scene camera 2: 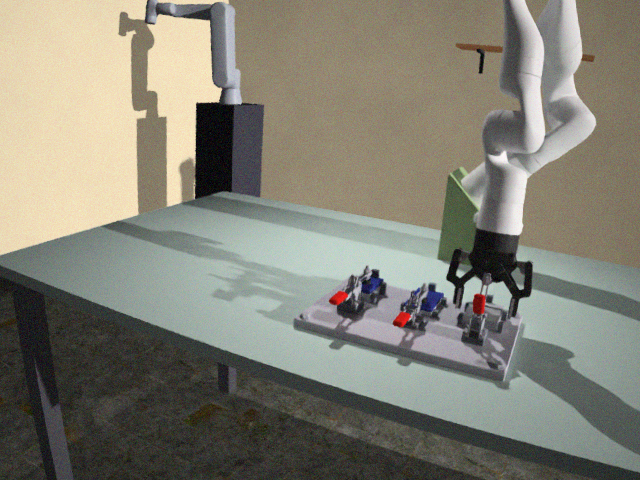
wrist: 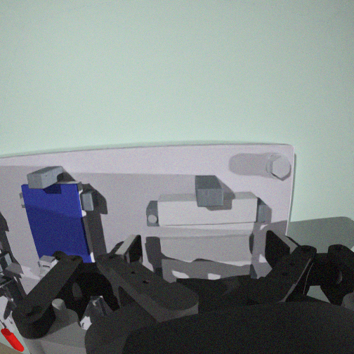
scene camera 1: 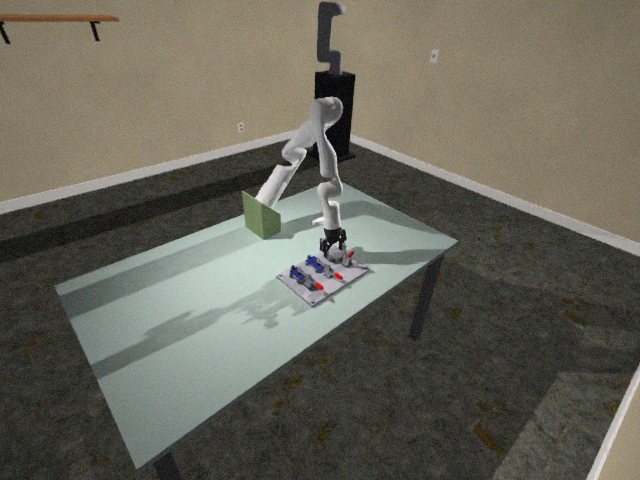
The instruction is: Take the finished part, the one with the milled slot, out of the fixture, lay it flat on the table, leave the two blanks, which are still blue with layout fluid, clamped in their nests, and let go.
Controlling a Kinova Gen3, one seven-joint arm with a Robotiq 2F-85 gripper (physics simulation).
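Pixels of known places: gripper, fingertip midpoint: point(scene camera 2: 483, 313) point(scene camera 1: 334, 253); arm's base, origin of the base link: point(scene camera 2: 473, 194) point(scene camera 1: 264, 204).
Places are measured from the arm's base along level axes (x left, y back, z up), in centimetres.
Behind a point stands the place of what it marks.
The finished part point(scene camera 1: 336, 254) {x 13.4, y -39.7, z -12.3 cm} point(scene camera 2: 495, 315) {x 15.8, y -39.4, z -12.2 cm} point(wrist: 207, 214) is pale grey and lies in the end nest of the fixture plate point(scene camera 2: 444, 351) {x 11.1, y -52.9, z -14.4 cm} point(wrist: 125, 162). A groove runs across it in the wrist view; its near portion is shadowed and partly hidden by the gripper. That nest's clamp has its red handle point(scene camera 1: 351, 254) {x 13.6, y -48.9, z -6.5 cm} point(scene camera 2: 479, 303) {x 14.4, y -48.8, z -7.0 cm} raised. My gripper point(scene camera 1: 333, 251) {x 13.4, y -38.0, z -13.0 cm} point(scene camera 2: 485, 308) {x 13.4, y -38.0, z -13.0 cm} point(wrist: 204, 247) is open and empty, pointing down, with one finger on each side of the part, low over the nest. Contact cannot be made out. One blue blank point(scene camera 1: 313, 262) {x 1.7, y -37.6, z -12.7 cm} point(scene camera 2: 433, 301) {x 4.4, y -38.9, z -12.7 cm} point(wrist: 57, 220) and another blue blank point(scene camera 1: 297, 273) {x -9.0, y -40.2, z -11.8 cm} point(scene camera 2: 372, 284) {x -7.1, y -40.6, z -11.7 cm} sit in their nests, their clamp handles lowered.
The neighbouring clamp's red handle point(scene camera 1: 338, 276) {x 3.0, y -52.9, z -10.8 cm} point(scene camera 2: 401, 319) {x 3.7, y -53.5, z -10.7 cm} juts toward the table's front edge. A bolt head point(wrist: 278, 166) stands at the plate's corner. A green block point(scene camera 1: 262, 219) {x -4.8, y -5.9, z -4.1 cm} point(scene camera 2: 454, 227) {x -2.1, y -5.8, z -7.3 cm} stands by the arm's base. A second arm stands on a black pedestal point(scene camera 1: 341, 116) point(scene camera 2: 214, 149) beyond the table.
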